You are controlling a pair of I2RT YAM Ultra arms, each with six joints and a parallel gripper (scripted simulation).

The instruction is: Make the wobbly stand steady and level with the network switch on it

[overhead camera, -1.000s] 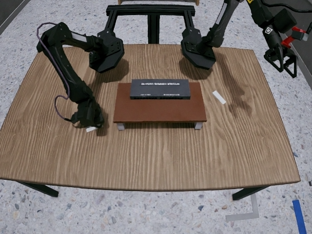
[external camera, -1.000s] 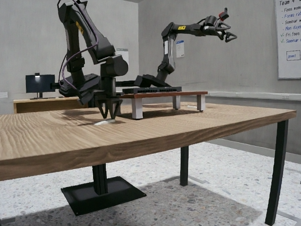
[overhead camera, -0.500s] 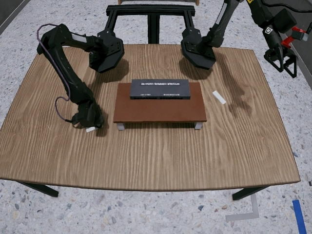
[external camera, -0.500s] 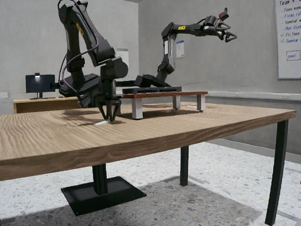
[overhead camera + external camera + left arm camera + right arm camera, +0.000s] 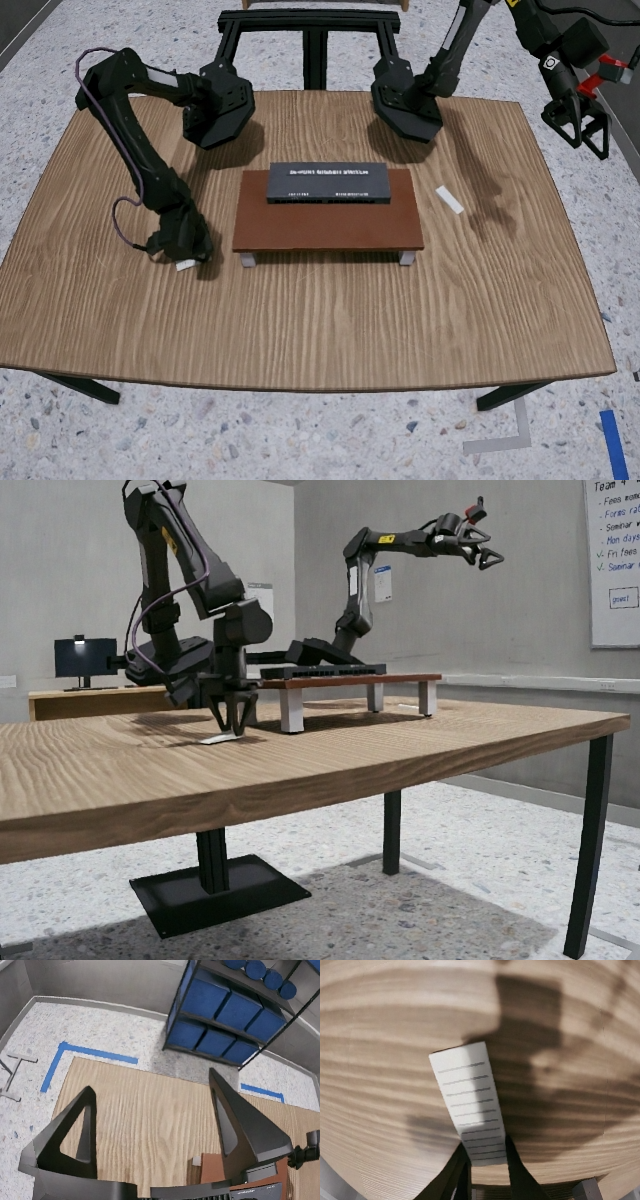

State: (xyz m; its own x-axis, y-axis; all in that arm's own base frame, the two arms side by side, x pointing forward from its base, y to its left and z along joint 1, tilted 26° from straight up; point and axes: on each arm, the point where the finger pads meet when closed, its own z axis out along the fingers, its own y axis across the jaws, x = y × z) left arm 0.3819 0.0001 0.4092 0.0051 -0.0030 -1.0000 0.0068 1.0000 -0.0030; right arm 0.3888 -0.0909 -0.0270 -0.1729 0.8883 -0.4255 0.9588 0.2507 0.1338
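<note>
The network switch is 13 cm behind my right hand, 31 cm to the left of it and 10 cm above it. Round my right hand: brown stand: 7 cm behind, 31 cm to the left, 3 cm above.
</note>
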